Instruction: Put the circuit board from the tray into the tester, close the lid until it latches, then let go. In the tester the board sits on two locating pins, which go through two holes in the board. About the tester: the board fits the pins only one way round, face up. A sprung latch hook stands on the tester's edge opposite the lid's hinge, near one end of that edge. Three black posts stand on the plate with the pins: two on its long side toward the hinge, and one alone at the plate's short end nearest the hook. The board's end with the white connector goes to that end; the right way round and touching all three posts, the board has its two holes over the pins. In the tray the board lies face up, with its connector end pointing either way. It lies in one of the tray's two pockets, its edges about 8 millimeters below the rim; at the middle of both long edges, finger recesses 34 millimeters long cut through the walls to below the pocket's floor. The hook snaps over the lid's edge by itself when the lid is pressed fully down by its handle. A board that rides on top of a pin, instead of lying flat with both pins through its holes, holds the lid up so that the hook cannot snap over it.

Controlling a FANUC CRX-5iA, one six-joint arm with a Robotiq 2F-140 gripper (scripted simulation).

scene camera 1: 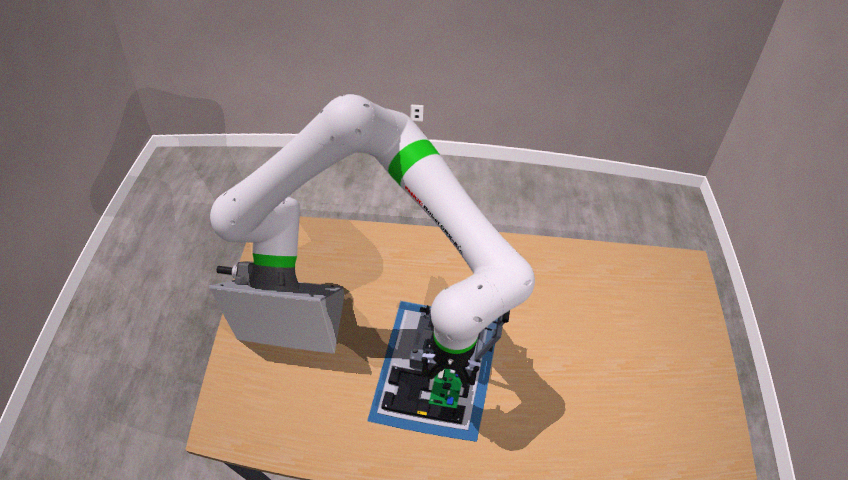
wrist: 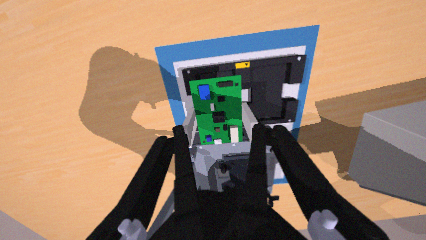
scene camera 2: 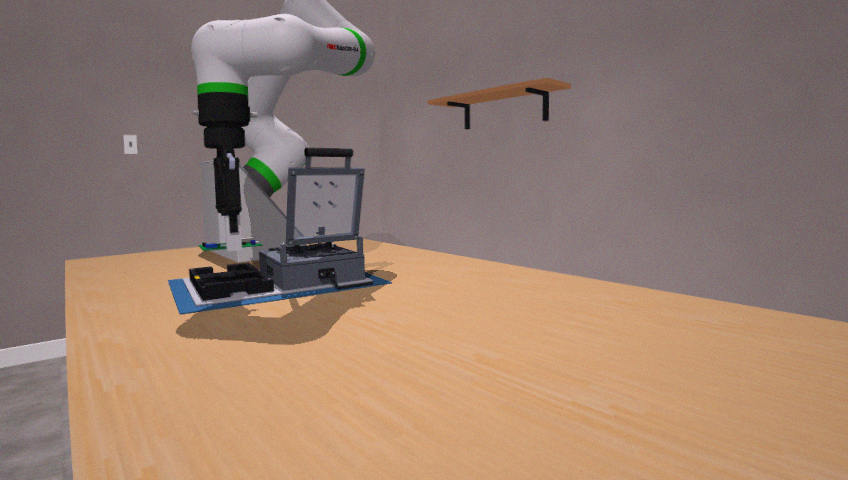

Labels:
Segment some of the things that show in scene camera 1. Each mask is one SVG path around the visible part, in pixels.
My gripper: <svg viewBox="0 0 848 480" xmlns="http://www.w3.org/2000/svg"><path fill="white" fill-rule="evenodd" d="M423 351L421 376L428 377L428 382L430 383L429 390L432 390L434 377L444 369L454 370L458 374L462 382L459 395L462 396L467 384L475 385L476 374L480 369L481 360L474 362L469 359L462 364L449 365L437 359L435 354ZM465 367L470 366L471 378L469 377ZM434 360L436 364L433 367L430 367L430 370L428 370L428 364L430 363L430 361Z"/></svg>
A green circuit board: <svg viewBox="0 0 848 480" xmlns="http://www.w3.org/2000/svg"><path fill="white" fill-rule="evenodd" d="M444 369L434 378L429 404L457 408L462 382L454 370Z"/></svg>

